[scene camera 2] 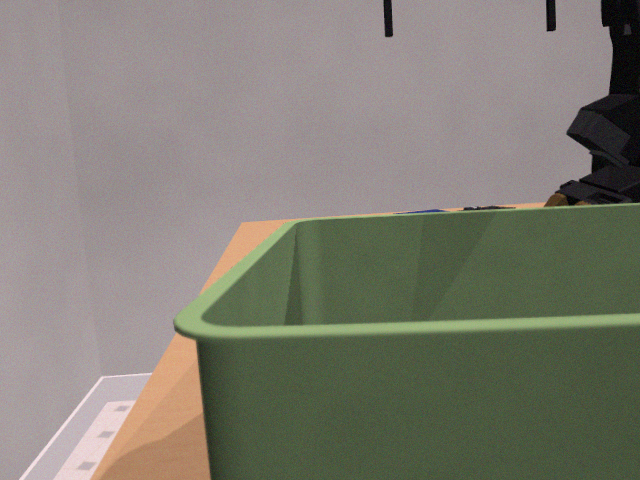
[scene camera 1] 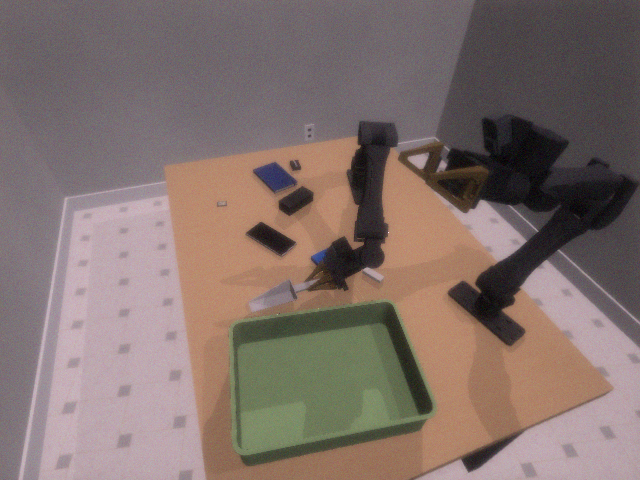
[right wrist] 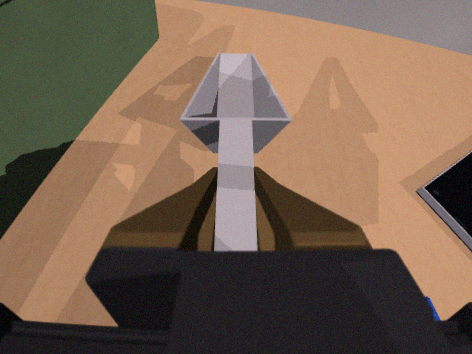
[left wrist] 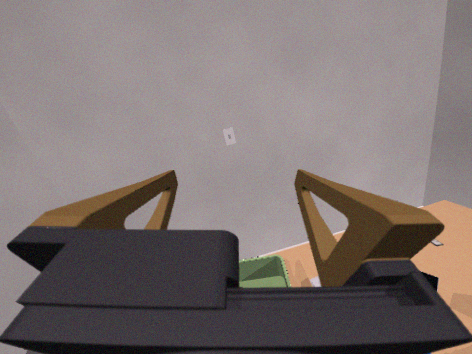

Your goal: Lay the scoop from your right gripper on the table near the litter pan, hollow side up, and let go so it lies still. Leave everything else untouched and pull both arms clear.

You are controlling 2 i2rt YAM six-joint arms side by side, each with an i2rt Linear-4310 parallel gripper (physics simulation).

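Seen in the pictures: left gripper, fingertip midpoint: point(scene camera 1: 412, 166) point(left wrist: 236, 176); right gripper, fingertip midpoint: point(scene camera 1: 305, 287) point(right wrist: 235, 176); left arm's base at its link origin: point(scene camera 1: 484, 312); right arm's base at its link origin: point(scene camera 1: 359, 187).
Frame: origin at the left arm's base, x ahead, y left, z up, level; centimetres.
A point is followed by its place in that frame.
Note:
The grey scoop point(scene camera 1: 273, 296) {x 43.7, y -35.2, z 1.3 cm} point(right wrist: 236, 100) {x 44.1, y -34.1, z 1.2 cm} is hollow side up, its handle between the fingers of my right gripper point(scene camera 1: 312, 281) {x 35.7, y -31.9, z 3.0 cm} point(right wrist: 235, 176) {x 35.7, y -31.9, z 3.0 cm}, which is shut on it. The scoop is low over the table, beside the far wall of the litter pan; whether it touches the table I cannot tell. In scene camera 2 the pan hides the scoop. The green litter pan point(scene camera 1: 330, 441) {x 53.7, y 2.2, z 5.3 cm} point(scene camera 2: 413, 403) {x 62.9, y -2.1, z 7.0 cm} point(left wrist: 265, 272) {x 60.4, y -23.2, z 2.8 cm} point(right wrist: 70, 65) {x 44.7, y -22.8, z 4.5 cm} stands on the wooden table point(scene camera 1: 206, 248) {x 50.5, y -62.3, z 0.0 cm} point(right wrist: 320, 280). My left gripper point(scene camera 1: 457, 160) point(left wrist: 236, 176) {x 31.1, y -11.7, z 50.8 cm} is open and empty, raised high at the right of scene camera 1.
A black phone point(scene camera 1: 270, 238) {x 32.9, y -54.6, z 0.8 cm} point(right wrist: 452, 195) {x 32.7, y -49.0, z 0.8 cm} lies beyond the scoop. A blue object point(scene camera 1: 318, 256) {x 25.6, y -39.9, z 1.5 cm} and a white block point(scene camera 1: 372, 274) {x 16.8, y -26.0, z 1.2 cm} lie by the right gripper. Farther back are a black box point(scene camera 1: 296, 200) {x 18.0, y -62.6, z 3.6 cm}, a blue book point(scene camera 1: 274, 177) {x 15.8, y -80.2, z 1.3 cm}, a small dark object point(scene camera 1: 295, 165) {x 5.3, y -82.2, z 1.5 cm} and a small flat piece point(scene camera 1: 221, 204) {x 37.9, y -78.1, z 0.2 cm}.

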